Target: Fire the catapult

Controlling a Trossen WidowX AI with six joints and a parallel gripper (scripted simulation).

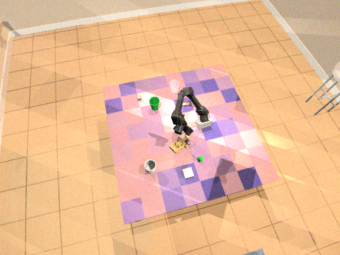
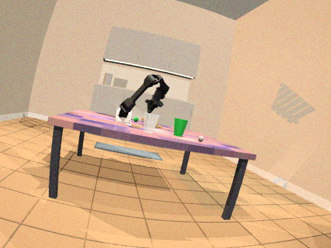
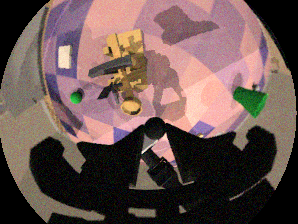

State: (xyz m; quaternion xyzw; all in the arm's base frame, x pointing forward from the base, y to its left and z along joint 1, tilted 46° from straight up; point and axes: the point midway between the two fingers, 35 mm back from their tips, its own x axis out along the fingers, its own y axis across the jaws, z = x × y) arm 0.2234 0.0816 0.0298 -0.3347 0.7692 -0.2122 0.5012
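My gripper tip is now 4 cm short of the wooden catapult, 8 cm to the right of it and 6 cm above it. Round my gripper tip: small dark ball (1 cm above); then green ball (4 cm behind, 27 cm to the left, 9 cm below); then wooden block (14 cm behind, 29 cm to the right, 11 cm below).
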